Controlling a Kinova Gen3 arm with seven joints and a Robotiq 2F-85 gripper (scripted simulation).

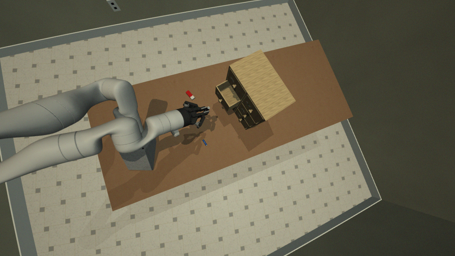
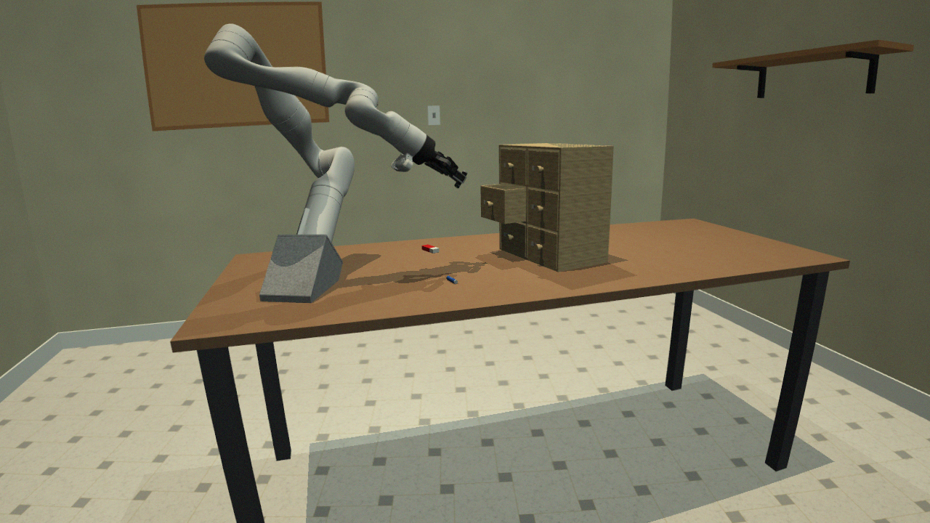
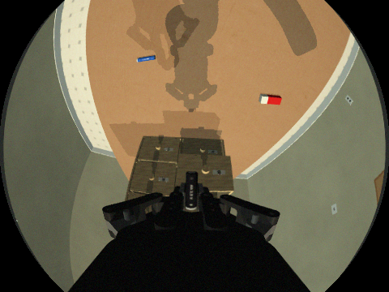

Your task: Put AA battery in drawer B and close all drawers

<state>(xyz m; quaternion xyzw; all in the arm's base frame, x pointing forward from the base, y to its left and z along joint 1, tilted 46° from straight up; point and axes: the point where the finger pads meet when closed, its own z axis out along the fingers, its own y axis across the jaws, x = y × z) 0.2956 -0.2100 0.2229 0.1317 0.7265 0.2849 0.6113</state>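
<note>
Right now my hand is 10 mm short of the black battery and 10 mm above it. Round my hand: white eraser (30 mm behind, 190 mm to the left, 240 mm below); then drawer (200 mm ahead, 70 mm to the left, 110 mm below); then blue AA battery (60 mm behind, 130 mm to the right, 240 mm below).
</note>
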